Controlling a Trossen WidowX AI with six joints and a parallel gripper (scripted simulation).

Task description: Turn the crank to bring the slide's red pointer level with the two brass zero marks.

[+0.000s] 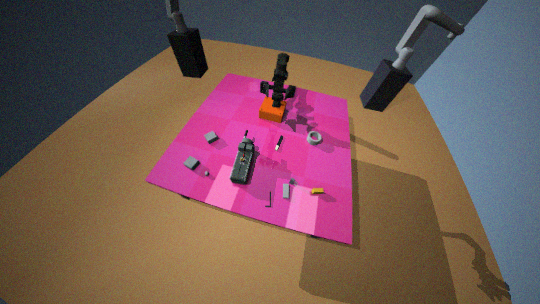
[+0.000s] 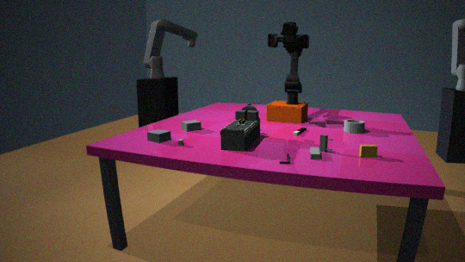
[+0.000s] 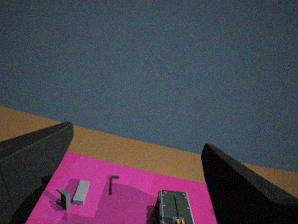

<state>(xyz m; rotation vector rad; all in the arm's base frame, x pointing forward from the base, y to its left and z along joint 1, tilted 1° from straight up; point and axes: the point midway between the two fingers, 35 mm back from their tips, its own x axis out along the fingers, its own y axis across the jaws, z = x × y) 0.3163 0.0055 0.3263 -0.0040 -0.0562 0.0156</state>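
The red pointer is 170 mm ahead of my gripper tip, 150 mm to the right of it and 330 mm below it. The rest, counted from my gripper tip: grey piece: 320 mm ahead, 140 mm to the left, 400 mm below; black-and-white stick: 20 mm behind, 60 mm to the left, 410 mm below; dark crank handle: 20 mm ahead, 170 mm to the right, 300 mm below.
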